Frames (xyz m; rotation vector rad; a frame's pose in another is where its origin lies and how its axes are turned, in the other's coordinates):
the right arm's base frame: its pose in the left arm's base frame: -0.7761 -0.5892 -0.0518 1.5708 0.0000 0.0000
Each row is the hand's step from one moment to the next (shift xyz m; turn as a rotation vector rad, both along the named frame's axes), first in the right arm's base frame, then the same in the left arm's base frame.
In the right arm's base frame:
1: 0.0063 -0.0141 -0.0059 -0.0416 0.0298 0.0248
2: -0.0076 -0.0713 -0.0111 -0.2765 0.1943 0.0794
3: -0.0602 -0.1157 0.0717 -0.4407 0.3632 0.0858
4: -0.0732 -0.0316 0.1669 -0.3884 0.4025 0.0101
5: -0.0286 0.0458 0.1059 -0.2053 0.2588 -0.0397
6: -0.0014 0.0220 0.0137 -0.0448 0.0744 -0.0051
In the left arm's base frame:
1: 0.0063 0.0059 -0.0141 -0.0416 -0.0248 0.0298
2: -0.0076 0.0111 -0.0713 -0.2765 -0.0794 0.1943
3: -0.0602 -0.0717 -0.1157 -0.4407 -0.0858 0.3632
4: -0.0732 -0.1669 -0.0316 -0.3884 -0.0101 0.4025
5: -0.0286 -0.1059 0.0458 -0.2053 0.0397 0.2588
6: -0.0014 -0.0137 0.0220 -0.0448 0.0051 0.0744

